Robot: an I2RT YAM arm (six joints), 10 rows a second.
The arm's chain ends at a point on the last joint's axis. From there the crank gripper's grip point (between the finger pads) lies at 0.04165 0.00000 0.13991 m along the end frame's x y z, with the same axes.
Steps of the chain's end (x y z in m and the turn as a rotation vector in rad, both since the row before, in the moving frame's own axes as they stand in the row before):
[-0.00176, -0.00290, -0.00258, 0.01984, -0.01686, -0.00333]
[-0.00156, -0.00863, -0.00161, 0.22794, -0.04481, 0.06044]
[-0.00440, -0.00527, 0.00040, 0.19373, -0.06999, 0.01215]
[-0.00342, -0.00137, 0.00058, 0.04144, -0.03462, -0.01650]
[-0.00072, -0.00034, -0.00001, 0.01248, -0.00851, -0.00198]
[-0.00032, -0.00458, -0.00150, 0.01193, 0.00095, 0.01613]
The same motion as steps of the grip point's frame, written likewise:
[-0.00413, -0.00582, -0.00193, 0.01984, -0.01686, -0.00333]
[-0.00693, -0.03812, -0.00323, 0.22794, -0.04481, 0.06044]
[-0.01406, -0.03202, 0.00039, 0.19373, -0.06999, 0.01215]
[-0.00834, -0.00784, 0.00180, 0.04144, -0.03462, -0.01650]
[-0.00191, -0.00217, 0.00033, 0.01248, -0.00851, -0.00198]
[-0.00018, -0.00558, -0.00155, 0.01193, 0.00095, 0.01613]

